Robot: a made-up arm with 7 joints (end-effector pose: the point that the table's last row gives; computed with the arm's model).
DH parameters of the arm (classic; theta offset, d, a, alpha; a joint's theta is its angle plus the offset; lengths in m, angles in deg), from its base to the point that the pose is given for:
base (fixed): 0 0.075 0 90
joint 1: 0 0.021 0.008 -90
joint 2: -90 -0.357 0.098 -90
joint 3: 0 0.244 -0.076 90
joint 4: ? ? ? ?
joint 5: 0 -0.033 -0.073 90
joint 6: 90 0.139 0.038 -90
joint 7: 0 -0.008 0.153 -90
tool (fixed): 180 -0.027 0 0
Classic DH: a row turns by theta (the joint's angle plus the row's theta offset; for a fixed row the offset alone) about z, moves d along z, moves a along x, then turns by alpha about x.
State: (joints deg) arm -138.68 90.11 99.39 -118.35 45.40 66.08 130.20
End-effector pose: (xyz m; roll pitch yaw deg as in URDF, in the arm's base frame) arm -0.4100 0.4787 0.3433 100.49 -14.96 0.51
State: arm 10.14 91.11 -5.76 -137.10 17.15 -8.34 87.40
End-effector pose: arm 0.2876 0.4923 -0.1528 -28.99 75.60 -68.11
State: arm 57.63 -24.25 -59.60 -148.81 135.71 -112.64 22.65
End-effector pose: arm 0.1841 -0.1699 0.2746 103.43 34.48 17.13
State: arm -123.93 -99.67 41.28 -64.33 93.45 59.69 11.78
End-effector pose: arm -0.3416 -0.3862 0.1772 103.58 -38.04 6.15
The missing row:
joint 4: 0 0.071 -0.293 90
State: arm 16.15 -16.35 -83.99 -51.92 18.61 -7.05 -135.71
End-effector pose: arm 0.5965 -0.4144 -0.3072 -140.51 35.14 85.82
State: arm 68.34 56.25 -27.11 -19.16 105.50 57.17 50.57
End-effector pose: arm 0.5681 0.2507 -0.0846 104.27 -39.22 -176.43
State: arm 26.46 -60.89 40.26 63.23 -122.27 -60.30 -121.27
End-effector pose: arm -0.1221 0.0625 0.1276 -119.23 43.19 -14.07
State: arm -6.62 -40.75 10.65 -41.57 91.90 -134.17 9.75
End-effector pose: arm 0.3120 -0.3681 -0.1720 98.13 37.14 110.04
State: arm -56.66 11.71 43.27 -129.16 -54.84 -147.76 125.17
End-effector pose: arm 0.0153 -0.2241 -0.5909 165.56 37.53 179.36
